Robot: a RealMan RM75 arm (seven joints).
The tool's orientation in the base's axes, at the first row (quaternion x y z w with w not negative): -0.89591, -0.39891, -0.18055, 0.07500
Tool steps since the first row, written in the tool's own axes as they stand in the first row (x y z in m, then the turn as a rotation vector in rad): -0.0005, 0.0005, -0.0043, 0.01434, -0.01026, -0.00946; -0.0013, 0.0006, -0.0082, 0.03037, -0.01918, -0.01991; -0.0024, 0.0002, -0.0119, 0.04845, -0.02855, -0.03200; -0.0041, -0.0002, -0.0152, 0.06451, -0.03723, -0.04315; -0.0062, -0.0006, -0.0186, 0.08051, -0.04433, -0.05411; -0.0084, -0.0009, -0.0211, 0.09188, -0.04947, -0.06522; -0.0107, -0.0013, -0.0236, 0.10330, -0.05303, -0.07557; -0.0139, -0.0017, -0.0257, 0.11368, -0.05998, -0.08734; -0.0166, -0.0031, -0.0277, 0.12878, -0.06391, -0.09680; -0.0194, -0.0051, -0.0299, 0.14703, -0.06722, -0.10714; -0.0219, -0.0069, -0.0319, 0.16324, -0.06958, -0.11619; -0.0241, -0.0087, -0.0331, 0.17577, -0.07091, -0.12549
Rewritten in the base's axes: -0.0011, -0.0019, 0.0038, -0.00126, 0.01411, 0.01413; -0.0025, -0.0036, 0.0071, -0.00075, 0.02820, 0.02984; -0.0045, -0.0051, 0.0101, 0.00025, 0.04355, 0.04785; -0.0067, -0.0069, 0.0125, 0.00078, 0.05731, 0.06422; -0.0092, -0.0090, 0.0148, 0.00248, 0.07002, 0.08041; -0.0114, -0.0110, 0.0163, 0.00275, 0.07819, 0.09498; -0.0138, -0.0131, 0.0177, 0.00442, 0.08555, 0.10888; -0.0166, -0.0156, 0.0184, 0.00256, 0.09407, 0.12366; -0.0198, -0.0170, 0.0192, 0.00646, 0.10446, 0.13815; -0.0236, -0.0182, 0.0201, 0.01253, 0.11635, 0.15466; -0.0270, -0.0193, 0.0210, 0.01839, 0.12656, 0.16921; -0.0300, -0.0200, 0.0212, 0.02268, 0.13348, 0.18259
